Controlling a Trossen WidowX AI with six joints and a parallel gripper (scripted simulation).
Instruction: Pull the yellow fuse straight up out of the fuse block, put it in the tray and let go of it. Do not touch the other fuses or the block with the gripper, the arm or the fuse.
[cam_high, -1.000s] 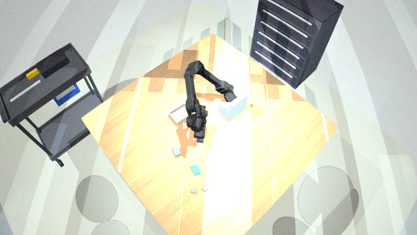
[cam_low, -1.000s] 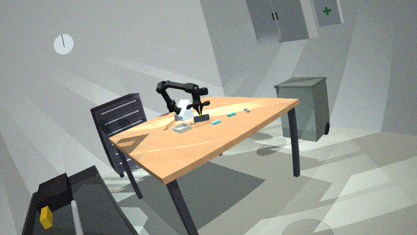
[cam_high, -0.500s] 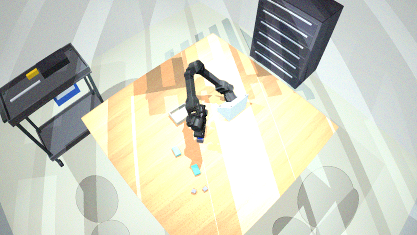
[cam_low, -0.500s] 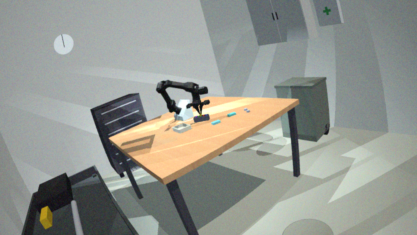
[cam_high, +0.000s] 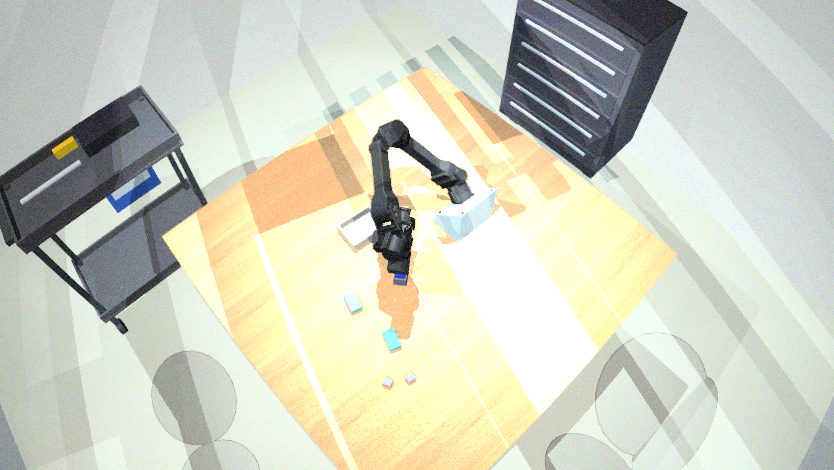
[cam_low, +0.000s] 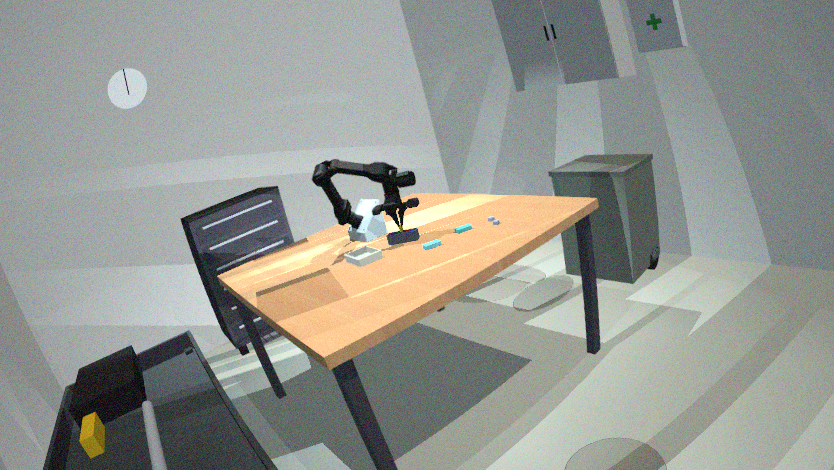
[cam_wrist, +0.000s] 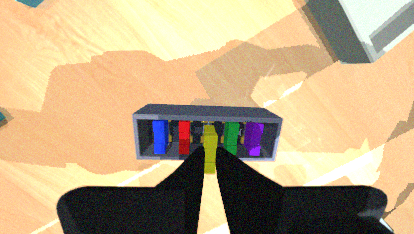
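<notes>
Right now my gripper tip is 10 mm short of the red fuse, 10 mm to the right of it and 40 mm above it. The rest, counted from my gripper tip: yellow fuse 10 mm below; then green fuse 20 mm behind, 20 mm to the right, 40 mm below; then blue fuse 30 mm ahead, 30 mm to the left, 40 mm below.
</notes>
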